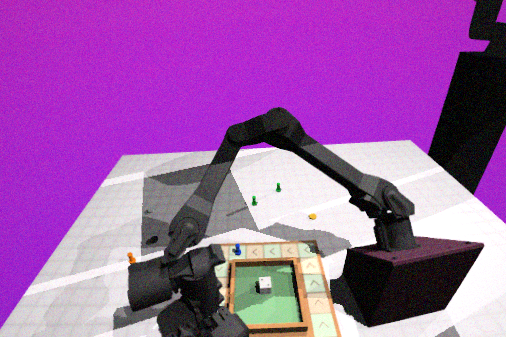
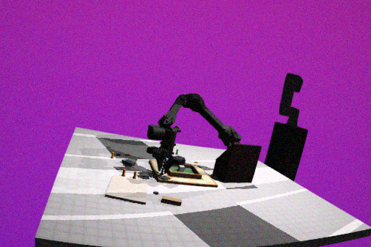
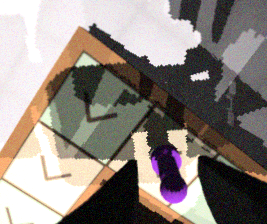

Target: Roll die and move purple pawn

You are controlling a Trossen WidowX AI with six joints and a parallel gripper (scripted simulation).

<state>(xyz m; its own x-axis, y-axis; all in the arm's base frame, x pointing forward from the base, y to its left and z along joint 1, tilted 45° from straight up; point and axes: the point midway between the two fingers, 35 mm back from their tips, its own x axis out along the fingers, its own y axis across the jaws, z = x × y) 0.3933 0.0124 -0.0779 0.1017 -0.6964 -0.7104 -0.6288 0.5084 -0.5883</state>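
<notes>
My gripper tip is 1 cm below the purple pawn. Also, from my gripper tip: green tray (12 cm behind, 6 cm to the right, 2 cm below); then die (12 cm behind, 8 cm to the right); then blue pawn (5 cm behind, 18 cm to the right, 1 cm above).
</notes>
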